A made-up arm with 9 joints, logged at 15 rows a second.
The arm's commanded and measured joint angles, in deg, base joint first. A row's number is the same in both.
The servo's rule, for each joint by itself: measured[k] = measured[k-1] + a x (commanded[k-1-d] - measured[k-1]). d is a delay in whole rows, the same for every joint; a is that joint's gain. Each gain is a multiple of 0.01, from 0.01 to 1. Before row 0 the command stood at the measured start. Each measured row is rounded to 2 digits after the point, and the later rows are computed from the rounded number. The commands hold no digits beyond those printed.
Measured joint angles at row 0:
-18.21 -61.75 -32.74 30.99 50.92 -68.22 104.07 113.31 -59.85
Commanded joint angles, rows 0 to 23:
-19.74 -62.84 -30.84 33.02 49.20 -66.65 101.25 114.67 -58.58
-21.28 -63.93 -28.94 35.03 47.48 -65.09 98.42 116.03 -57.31
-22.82 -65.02 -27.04 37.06 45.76 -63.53 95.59 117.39 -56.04
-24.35 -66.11 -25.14 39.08 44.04 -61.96 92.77 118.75 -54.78
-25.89 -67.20 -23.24 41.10 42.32 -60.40 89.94 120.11 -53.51
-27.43 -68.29 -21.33 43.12 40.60 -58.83 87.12 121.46 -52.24
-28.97 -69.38 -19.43 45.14 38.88 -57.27 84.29 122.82 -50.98
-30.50 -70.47 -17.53 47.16 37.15 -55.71 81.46 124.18 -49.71
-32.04 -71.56 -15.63 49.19 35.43 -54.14 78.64 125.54 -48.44
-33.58 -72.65 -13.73 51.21 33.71 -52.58 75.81 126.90 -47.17
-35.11 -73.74 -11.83 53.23 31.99 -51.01 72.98 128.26 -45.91
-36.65 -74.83 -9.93 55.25 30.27 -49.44 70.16 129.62 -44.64
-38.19 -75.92 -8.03 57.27 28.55 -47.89 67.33 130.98 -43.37
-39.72 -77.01 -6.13 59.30 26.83 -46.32 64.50 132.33 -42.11
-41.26 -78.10 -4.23 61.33 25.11 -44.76 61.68 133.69 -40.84
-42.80 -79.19 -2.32 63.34 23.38 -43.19 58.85 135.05 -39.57
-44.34 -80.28 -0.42 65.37 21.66 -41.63 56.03 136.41 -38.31
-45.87 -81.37 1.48 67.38 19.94 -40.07 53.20 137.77 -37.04
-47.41 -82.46 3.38 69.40 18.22 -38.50 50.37 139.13 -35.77
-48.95 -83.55 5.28 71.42 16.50 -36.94 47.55 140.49 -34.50
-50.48 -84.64 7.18 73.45 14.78 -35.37 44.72 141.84 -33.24
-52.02 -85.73 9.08 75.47 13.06 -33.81 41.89 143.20 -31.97
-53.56 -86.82 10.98 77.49 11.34 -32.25 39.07 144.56 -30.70
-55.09 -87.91 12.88 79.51 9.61 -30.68 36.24 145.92 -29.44
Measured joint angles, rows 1 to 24:
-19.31 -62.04 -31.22 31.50 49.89 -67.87 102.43 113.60 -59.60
-20.73 -62.55 -29.40 32.38 48.44 -67.26 100.10 114.11 -59.14
-22.23 -63.22 -27.51 33.55 46.83 -66.44 97.48 114.80 -58.52
-23.76 -64.00 -25.61 34.93 45.16 -65.45 94.75 115.63 -57.77
-25.29 -64.86 -23.71 36.47 43.46 -64.34 91.96 116.57 -56.92
-26.83 -65.79 -21.81 38.13 41.74 -63.13 89.15 117.60 -55.98
-28.37 -66.76 -19.91 39.88 40.02 -61.84 86.33 118.70 -54.98
-29.90 -67.76 -18.01 41.70 38.30 -60.49 83.51 119.85 -53.93
-31.44 -68.79 -16.11 43.57 36.58 -59.09 80.69 121.04 -52.83
-32.98 -69.83 -14.21 45.48 34.86 -57.66 77.86 122.27 -51.70
-34.51 -70.89 -12.31 47.42 33.14 -56.20 75.03 123.53 -50.54
-36.05 -71.95 -10.41 49.38 31.42 -54.71 72.21 124.81 -49.36
-37.59 -73.02 -8.51 51.35 29.70 -53.21 69.38 126.11 -48.16
-39.12 -74.10 -6.61 53.34 27.98 -51.69 66.55 127.42 -46.95
-40.66 -75.18 -4.71 55.34 26.26 -50.17 63.73 128.74 -45.73
-42.20 -76.26 -2.80 57.34 24.53 -48.63 60.90 130.07 -44.50
-43.74 -77.35 -0.90 59.35 22.81 -47.09 58.08 131.40 -43.26
-45.27 -78.44 1.00 61.36 21.09 -45.55 55.25 132.74 -42.02
-46.81 -79.53 2.90 63.37 19.37 -44.00 52.42 134.08 -40.77
-48.35 -80.62 4.80 65.38 17.65 -42.45 49.60 135.43 -39.52
-49.88 -81.71 6.70 67.40 15.93 -40.89 46.77 136.78 -38.26
-51.42 -82.80 8.60 69.42 14.21 -39.33 43.94 138.13 -37.00
-52.96 -83.89 10.50 71.44 12.49 -37.77 41.12 139.48 -35.74
-54.49 -84.98 12.40 73.46 10.76 -36.21 38.29 140.83 -34.48
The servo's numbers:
d 0
a 0.72 0.27 0.80 0.25 0.60 0.22 0.58 0.21 0.20

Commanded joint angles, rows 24 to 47:
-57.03 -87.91 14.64 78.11 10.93 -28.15 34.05 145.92 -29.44
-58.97 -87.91 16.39 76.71 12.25 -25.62 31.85 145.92 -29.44
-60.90 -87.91 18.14 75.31 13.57 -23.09 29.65 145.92 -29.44
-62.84 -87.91 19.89 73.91 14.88 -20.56 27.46 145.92 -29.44
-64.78 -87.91 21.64 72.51 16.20 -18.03 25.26 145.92 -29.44
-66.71 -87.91 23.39 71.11 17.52 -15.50 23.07 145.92 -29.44
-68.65 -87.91 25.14 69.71 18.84 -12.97 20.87 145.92 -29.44
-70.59 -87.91 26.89 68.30 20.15 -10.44 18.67 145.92 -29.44
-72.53 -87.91 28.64 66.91 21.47 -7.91 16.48 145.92 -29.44
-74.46 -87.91 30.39 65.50 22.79 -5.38 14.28 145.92 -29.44
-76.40 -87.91 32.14 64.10 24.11 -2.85 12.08 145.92 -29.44
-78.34 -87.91 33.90 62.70 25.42 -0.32 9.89 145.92 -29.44
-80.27 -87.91 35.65 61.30 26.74 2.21 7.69 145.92 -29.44
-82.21 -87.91 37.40 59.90 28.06 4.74 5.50 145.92 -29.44
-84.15 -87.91 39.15 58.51 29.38 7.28 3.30 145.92 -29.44
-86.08 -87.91 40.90 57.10 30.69 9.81 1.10 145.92 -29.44
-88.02 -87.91 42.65 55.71 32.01 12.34 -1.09 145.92 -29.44
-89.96 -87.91 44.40 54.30 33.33 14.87 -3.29 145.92 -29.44
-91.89 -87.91 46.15 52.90 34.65 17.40 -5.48 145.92 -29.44
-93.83 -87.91 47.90 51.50 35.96 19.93 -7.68 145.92 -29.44
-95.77 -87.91 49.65 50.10 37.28 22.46 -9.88 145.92 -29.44
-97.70 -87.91 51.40 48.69 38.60 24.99 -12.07 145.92 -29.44
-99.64 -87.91 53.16 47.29 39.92 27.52 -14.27 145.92 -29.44
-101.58 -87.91 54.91 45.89 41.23 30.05 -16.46 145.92 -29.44
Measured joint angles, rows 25 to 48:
-56.32 -85.77 14.19 74.62 10.86 -34.44 35.83 141.90 -33.47
-58.23 -86.35 15.95 75.14 11.69 -32.50 33.52 142.74 -32.66
-60.15 -86.77 17.70 75.18 12.82 -30.43 31.28 143.41 -32.02
-62.09 -87.08 19.45 74.86 14.06 -28.26 29.06 143.94 -31.50
-64.03 -87.30 21.20 74.27 15.34 -26.01 26.86 144.36 -31.09
-65.96 -87.46 22.95 73.48 16.65 -23.70 24.66 144.69 -30.76
-67.90 -87.58 24.70 72.54 17.96 -21.34 22.46 144.95 -30.50
-69.84 -87.67 26.45 71.48 19.27 -18.94 20.26 145.15 -30.29
-71.78 -87.73 28.20 70.34 20.59 -16.51 18.07 145.31 -30.12
-73.71 -87.78 29.95 69.13 21.91 -14.06 15.87 145.44 -29.98
-75.65 -87.82 31.70 67.87 23.23 -11.59 13.67 145.54 -29.87
-77.59 -87.84 33.46 66.58 24.54 -9.11 11.48 145.62 -29.78
-79.52 -87.86 35.21 65.26 25.86 -6.62 9.28 145.68 -29.71
-81.46 -87.87 36.96 63.92 27.18 -4.12 7.09 145.73 -29.66
-83.40 -87.88 38.71 62.57 28.50 -1.61 4.89 145.77 -29.62
-85.33 -87.89 40.46 61.20 29.81 0.90 2.69 145.80 -29.58
-87.27 -87.90 42.21 59.83 31.13 3.42 0.50 145.83 -29.55
-89.21 -87.90 43.96 58.45 32.45 5.94 -1.70 145.85 -29.53
-91.14 -87.90 45.71 57.06 33.77 8.46 -3.89 145.86 -29.51
-93.08 -87.90 47.46 55.67 35.08 10.98 -6.09 145.87 -29.50
-95.02 -87.90 49.21 54.28 36.40 13.51 -8.29 145.88 -29.49
-96.95 -87.90 50.96 52.88 37.72 16.04 -10.48 145.89 -29.48
-98.89 -87.90 52.72 51.48 39.04 18.57 -12.68 145.90 -29.47
-100.83 -87.90 54.47 50.08 40.35 21.10 -14.87 145.90 -29.46

